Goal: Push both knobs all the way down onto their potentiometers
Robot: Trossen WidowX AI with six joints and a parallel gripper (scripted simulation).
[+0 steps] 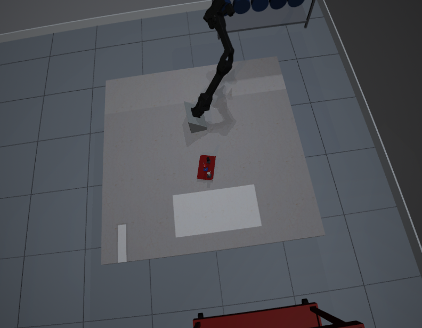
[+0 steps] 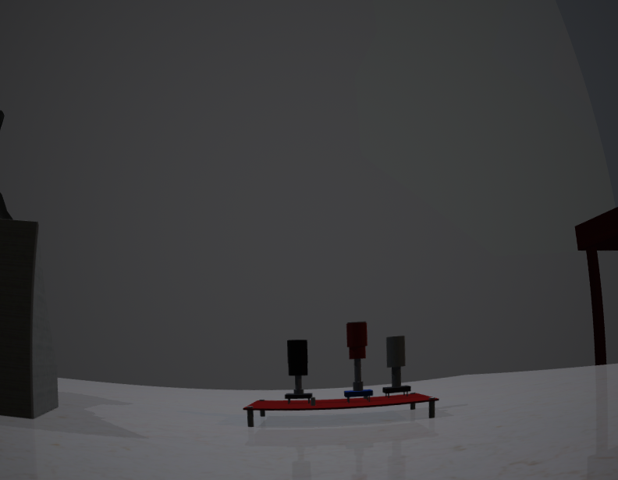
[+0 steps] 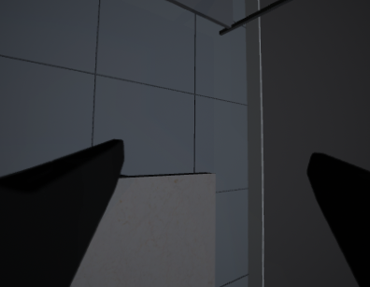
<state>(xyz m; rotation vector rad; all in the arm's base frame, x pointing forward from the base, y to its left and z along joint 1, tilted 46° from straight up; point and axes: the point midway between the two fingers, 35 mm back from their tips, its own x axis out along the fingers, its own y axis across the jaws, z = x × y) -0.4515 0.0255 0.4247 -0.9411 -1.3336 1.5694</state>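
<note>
My gripper tip is 77 cm short of the black knob, 35 cm to the left of it and 31 cm above it. Round my gripper tip: red knob: 82 cm ahead, 37 cm to the right, 29 cm below.
</note>
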